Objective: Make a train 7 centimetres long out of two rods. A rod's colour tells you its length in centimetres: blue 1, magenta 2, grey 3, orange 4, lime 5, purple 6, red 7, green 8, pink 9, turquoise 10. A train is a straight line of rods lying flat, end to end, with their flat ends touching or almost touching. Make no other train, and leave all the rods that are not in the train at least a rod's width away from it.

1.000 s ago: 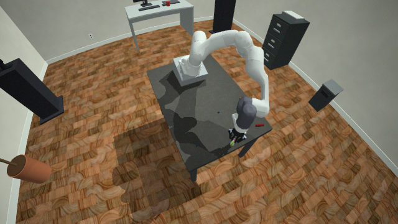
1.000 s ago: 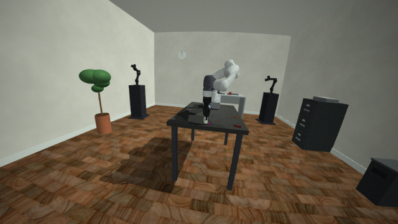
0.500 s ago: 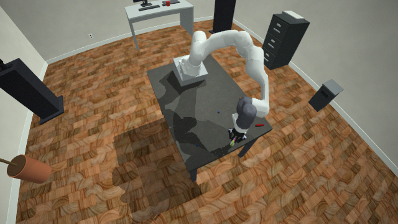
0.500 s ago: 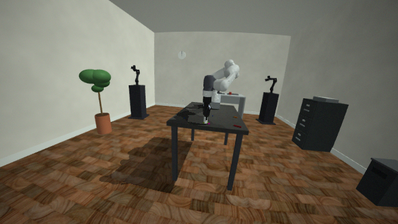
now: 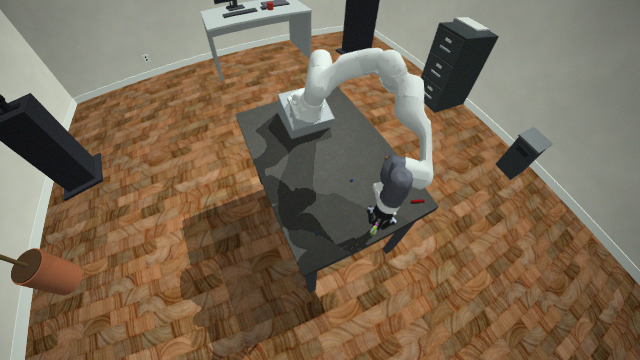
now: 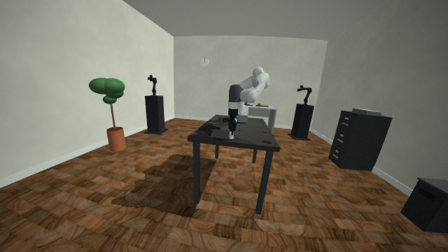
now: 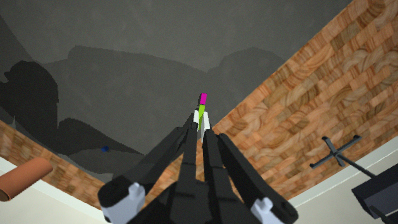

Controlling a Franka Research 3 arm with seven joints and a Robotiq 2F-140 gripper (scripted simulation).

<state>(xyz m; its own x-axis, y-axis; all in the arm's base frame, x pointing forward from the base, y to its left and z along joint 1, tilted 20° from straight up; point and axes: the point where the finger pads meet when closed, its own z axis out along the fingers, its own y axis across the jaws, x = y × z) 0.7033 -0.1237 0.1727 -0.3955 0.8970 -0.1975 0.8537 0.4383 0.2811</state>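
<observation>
The lime rod is 3 cm below my hand. From my hand the other things lie so: magenta rod: 2 cm behind, 3 cm to the left, 4 cm below; then orange rod: 28 cm behind, 37 cm to the left, 4 cm below; then red rod: 1 cm ahead, 30 cm to the left, 4 cm below.
</observation>
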